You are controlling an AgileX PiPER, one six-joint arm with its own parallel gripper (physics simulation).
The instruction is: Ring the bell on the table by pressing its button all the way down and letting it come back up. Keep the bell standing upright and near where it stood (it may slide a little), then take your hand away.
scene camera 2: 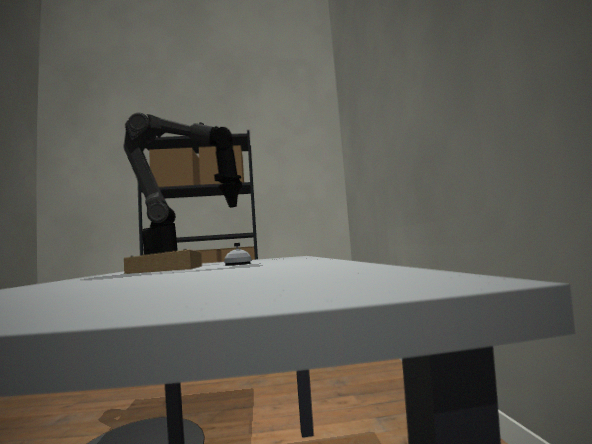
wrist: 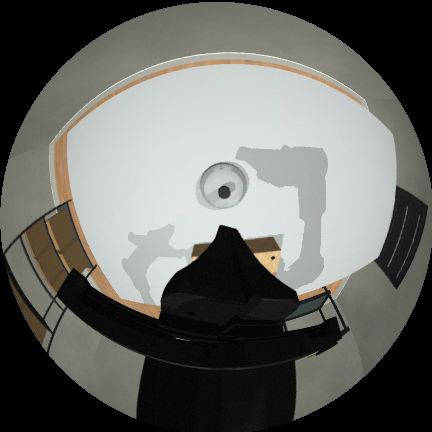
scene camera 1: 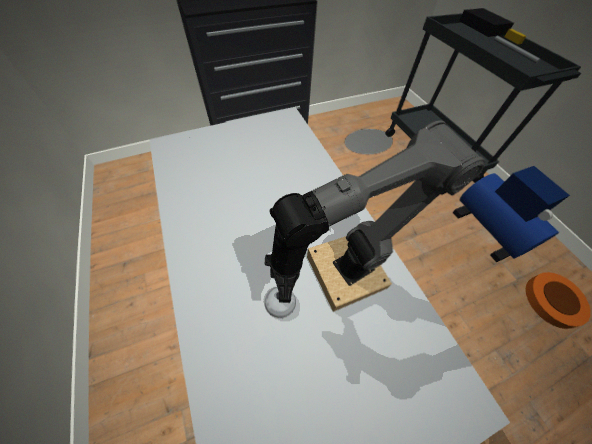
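Observation:
The bell (scene camera 1: 280,308) (scene camera 2: 237,257) (wrist: 220,177) is a silver dome that stands upright on the white table (scene camera 1: 220,200) (scene camera 2: 350,290) (wrist: 150,120). Its small black button (scene camera 2: 237,244) (wrist: 224,192) stands up from the dome's top. In the first scene view the fingers cover the button. My gripper (scene camera 1: 284,300) (scene camera 2: 233,205) (wrist: 224,237) is shut and empty, with its fingertips pointing down. It hangs well above the bell, with a wide gap between fingertips and button in the second scene view.
The arm's wooden base board (scene camera 1: 327,280) (scene camera 2: 160,262) (wrist: 267,257) lies on the table beside the bell. A dark drawer cabinet (scene camera 1: 255,45) stands at the table's far end. A cart (scene camera 1: 520,80), a blue object (scene camera 1: 505,215) and an orange disc (scene camera 1: 534,300) are off to the right.

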